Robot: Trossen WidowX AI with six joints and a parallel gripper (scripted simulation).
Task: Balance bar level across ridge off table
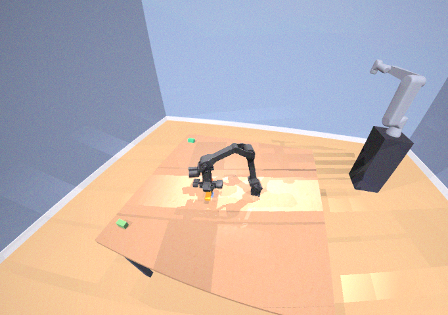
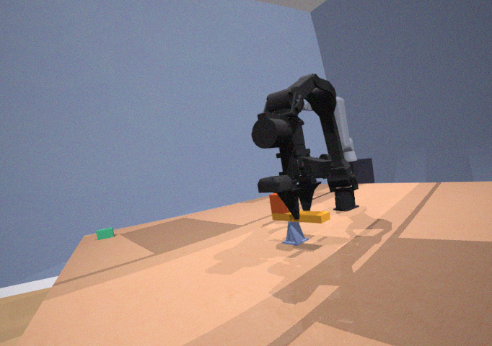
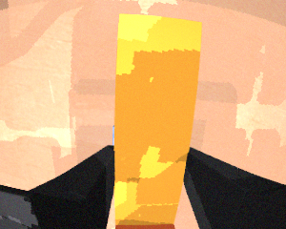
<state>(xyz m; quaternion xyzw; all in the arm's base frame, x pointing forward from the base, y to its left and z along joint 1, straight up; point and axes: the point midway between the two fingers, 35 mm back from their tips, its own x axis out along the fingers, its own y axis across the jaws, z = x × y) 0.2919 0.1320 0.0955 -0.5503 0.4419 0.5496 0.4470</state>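
Now: gripper tip 1 cm short of the bar, 3 cm to the left of it and 2 cm below it.
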